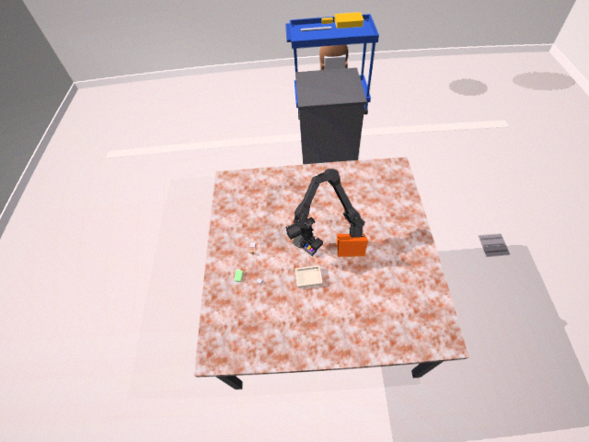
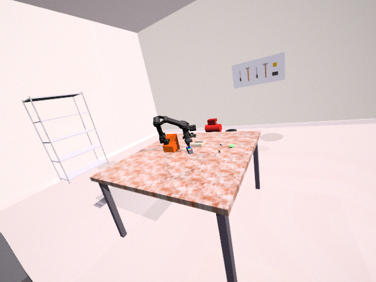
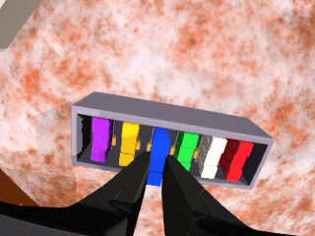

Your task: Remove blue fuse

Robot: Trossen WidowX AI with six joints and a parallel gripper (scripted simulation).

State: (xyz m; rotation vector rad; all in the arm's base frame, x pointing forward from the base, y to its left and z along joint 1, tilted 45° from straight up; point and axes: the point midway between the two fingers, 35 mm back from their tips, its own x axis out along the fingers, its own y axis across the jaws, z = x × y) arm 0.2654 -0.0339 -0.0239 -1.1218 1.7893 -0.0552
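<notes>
The tray lies 18 cm to the left of my gripper tip, 5 cm below it and 1 cm ahead of it. From my gripper tip the other things lie so: blue fuse: 1 cm below.
</notes>
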